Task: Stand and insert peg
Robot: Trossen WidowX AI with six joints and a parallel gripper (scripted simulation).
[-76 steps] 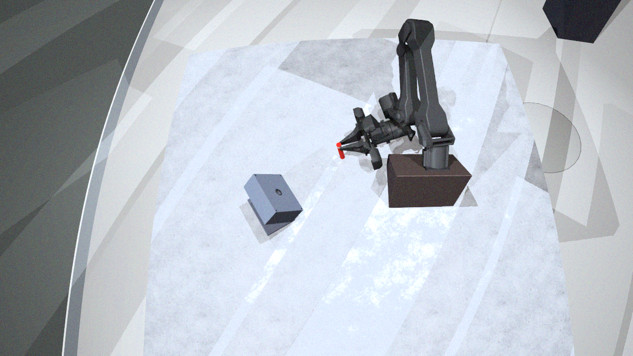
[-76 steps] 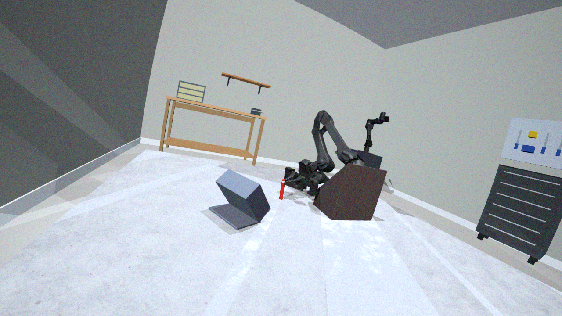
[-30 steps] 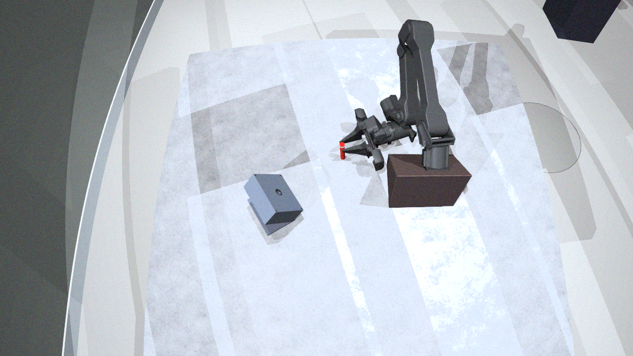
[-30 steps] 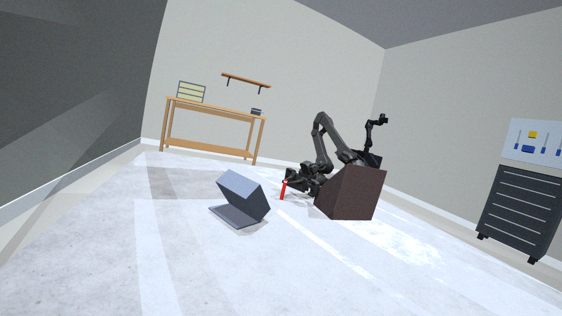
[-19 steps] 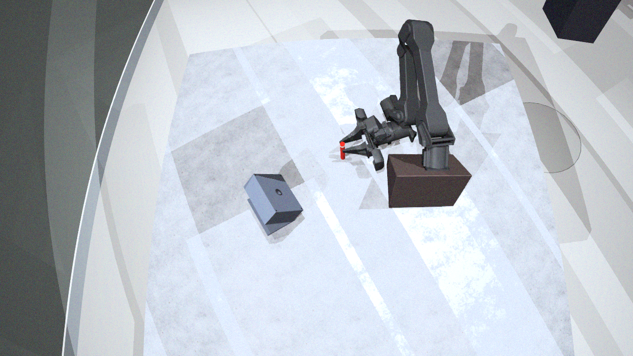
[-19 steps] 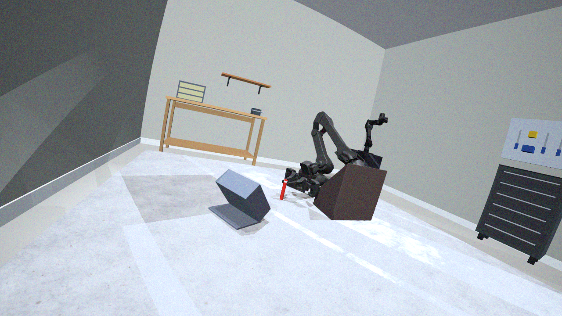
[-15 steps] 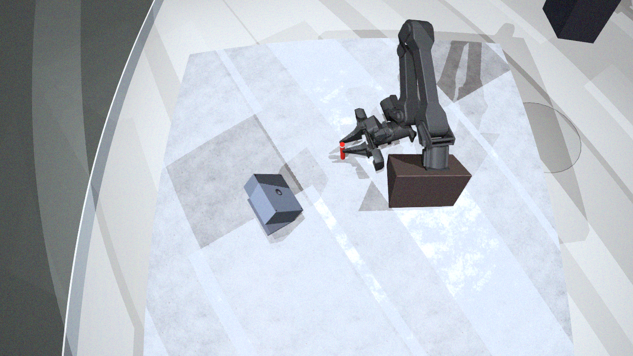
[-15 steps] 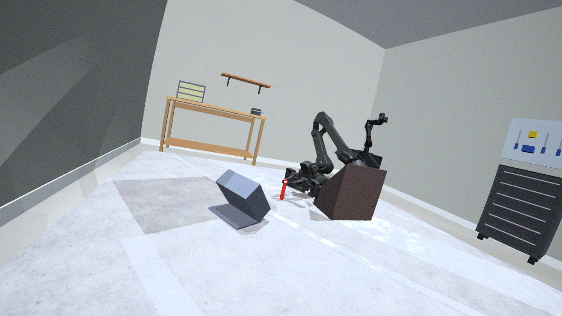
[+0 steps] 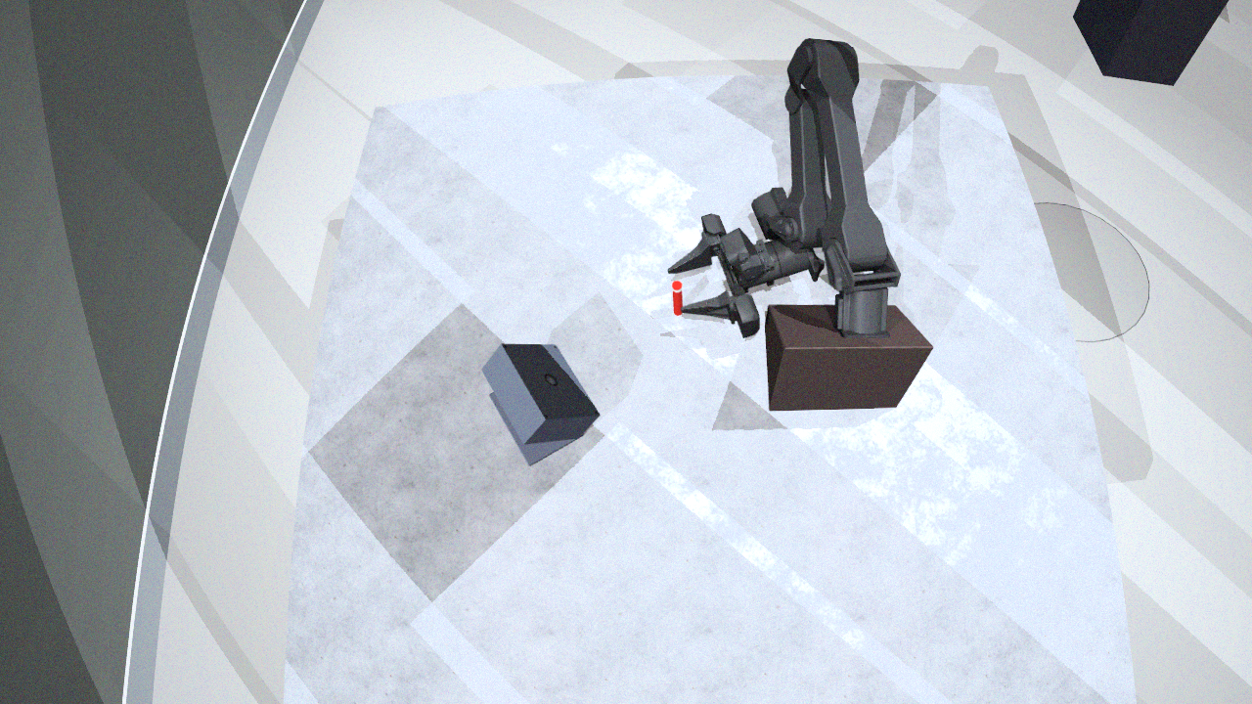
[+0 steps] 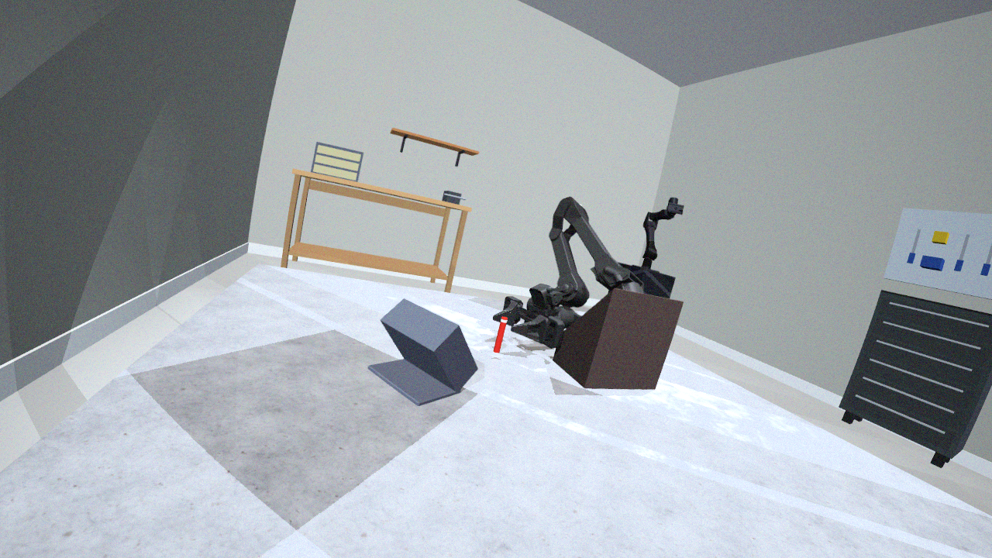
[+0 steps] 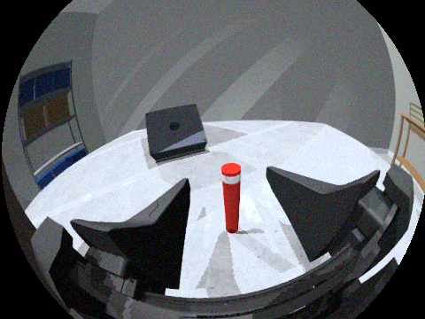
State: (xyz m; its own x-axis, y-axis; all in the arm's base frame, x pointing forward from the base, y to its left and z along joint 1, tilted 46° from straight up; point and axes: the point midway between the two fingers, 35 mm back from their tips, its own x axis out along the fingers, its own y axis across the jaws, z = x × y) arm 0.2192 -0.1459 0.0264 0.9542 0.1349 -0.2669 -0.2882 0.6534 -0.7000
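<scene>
The red peg lies 1 cm below my gripper tip. The rest, counted from my gripper tip: sloped panel 18 cm ahead, 15 cm to the left, 1 cm below.
</scene>
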